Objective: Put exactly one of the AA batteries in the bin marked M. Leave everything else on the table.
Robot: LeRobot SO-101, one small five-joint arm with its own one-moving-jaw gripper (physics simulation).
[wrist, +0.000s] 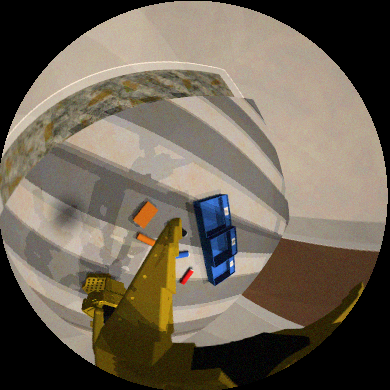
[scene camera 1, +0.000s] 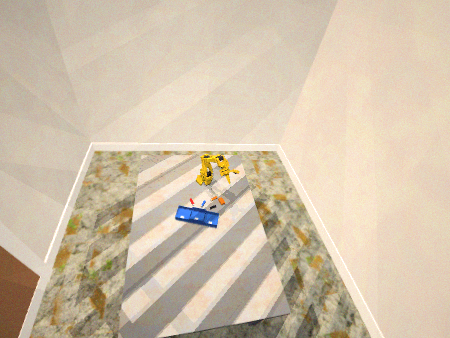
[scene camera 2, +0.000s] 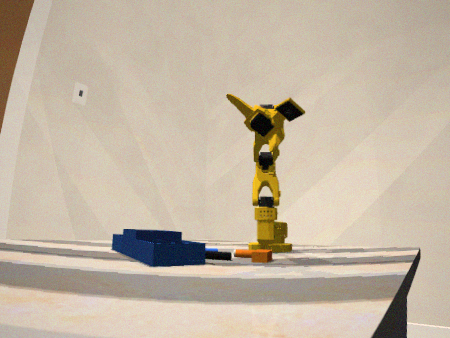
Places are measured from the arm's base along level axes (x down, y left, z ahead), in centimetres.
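Pixels of known places: hand at its tool point: (wrist: pixel 180 225) (scene camera 1: pixel 229 183) (scene camera 2: pixel 270 149); arm's base at its link origin: (wrist: pixel 110 286) (scene camera 1: pixel 204 182).
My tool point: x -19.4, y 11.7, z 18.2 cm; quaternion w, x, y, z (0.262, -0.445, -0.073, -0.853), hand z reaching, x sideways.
Note:
For each thing: its top centre in the pictures, then the offset to it from my tool point. Level surfaces: height alone.
- blue tray at its top centre: (scene camera 2: pixel 151 230) (wrist: pixel 225 247) (scene camera 1: pixel 197 213) dx +14.8, dy -19.0, dz +10.2 cm
- orange block at its top centre: (scene camera 2: pixel 262 250) (wrist: pixel 144 215) (scene camera 1: pixel 221 200) dx +17.7, dy -2.1, dz -0.8 cm
- striped table at its surface level: dx +19.5 cm
Small battery-like cylinders lie apart on the table: red (scene camera 1: pixel 191 201) (wrist: pixel 186 276), blue (scene camera 1: pixel 203 203) (scene camera 2: pixel 212 250) (wrist: pixel 182 254), black (scene camera 1: pixel 213 207) (scene camera 2: pixel 219 256) (wrist: pixel 184 233) and orange (scene camera 1: pixel 214 198) (scene camera 2: pixel 243 253) (wrist: pixel 145 239). In the wrist view the fixed jaw partly hides the black one. A blue tray (scene camera 1: pixel 190 221) (scene camera 2: pixel 178 254) (wrist: pixel 201 225) with three compartments lies beside them. Its white labels are too small to read, so I cannot tell which is M. My gripper (scene camera 1: pixel 234 177) (wrist: pixel 268 252) is wide open and empty, high above the table.
An orange block (scene camera 1: pixel 221 201) (scene camera 2: pixel 262 256) (wrist: pixel 145 215) lies near the orange cylinder, on the side away from the arm base. The yellow arm base (scene camera 1: pixel 204 179) (scene camera 2: pixel 270 246) stands behind the small objects. The striped table (scene camera 1: pixel 200 280) (scene camera 2: pixel 200 315) bears them all.

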